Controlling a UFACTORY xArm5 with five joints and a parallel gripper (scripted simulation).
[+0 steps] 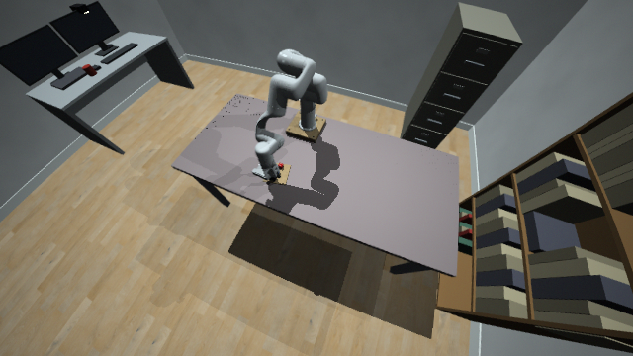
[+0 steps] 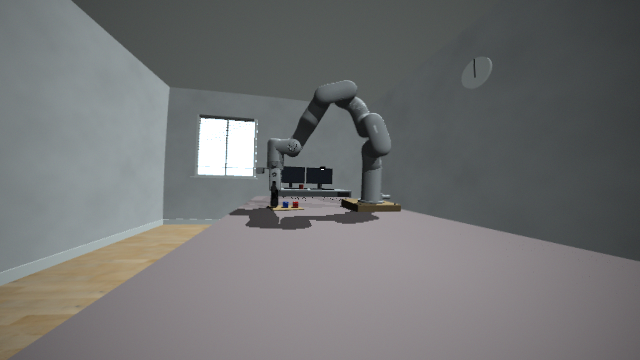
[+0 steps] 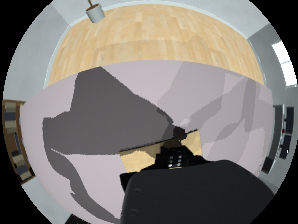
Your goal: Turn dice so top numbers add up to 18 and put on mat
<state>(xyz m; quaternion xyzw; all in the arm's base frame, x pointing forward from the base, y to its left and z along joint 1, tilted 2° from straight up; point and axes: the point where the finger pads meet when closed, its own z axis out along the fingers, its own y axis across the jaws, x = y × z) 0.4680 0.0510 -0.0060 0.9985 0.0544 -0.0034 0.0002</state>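
Right now the black die is 1 cm below my hand. From my hand the other things lie so: tan mat 5 cm behind, 3 cm below; then blue die 5 cm behind, 1 cm below; then red die 10 cm behind, 1 cm to the right, 1 cm below.
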